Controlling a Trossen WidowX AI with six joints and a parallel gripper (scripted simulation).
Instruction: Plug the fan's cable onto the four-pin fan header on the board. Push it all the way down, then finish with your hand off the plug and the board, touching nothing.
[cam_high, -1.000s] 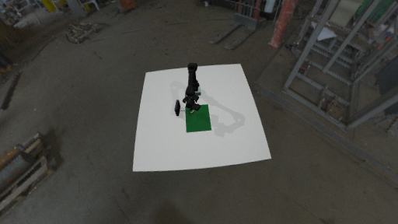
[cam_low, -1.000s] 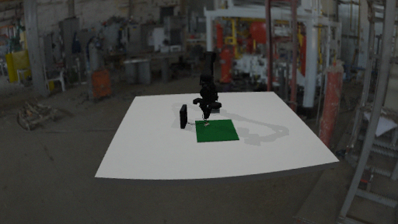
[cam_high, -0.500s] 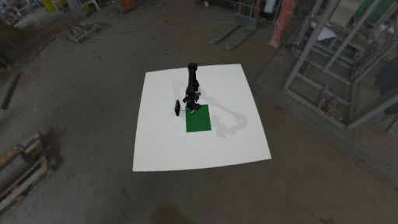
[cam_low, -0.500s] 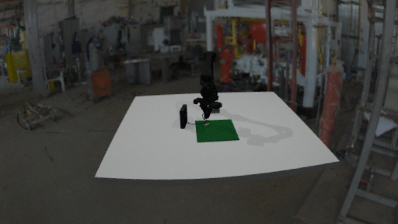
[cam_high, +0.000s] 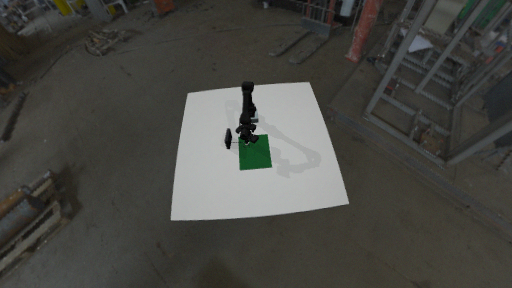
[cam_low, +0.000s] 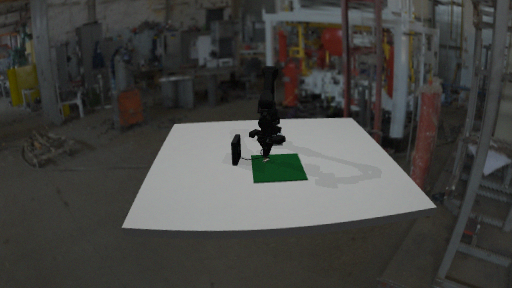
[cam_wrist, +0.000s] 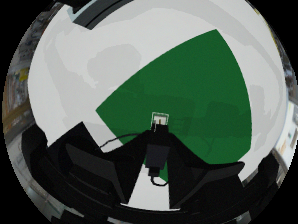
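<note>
Right now my gripper tip is 10 mm below the black plug and 10 mm short of it. From my gripper tip the other things lie so: green board (80 mm ahead, 60 mm below, 50 mm to the left); then pale four-pin header (40 mm below, 10 mm ahead); then black fan (140 mm to the right, 20 mm above).
</note>
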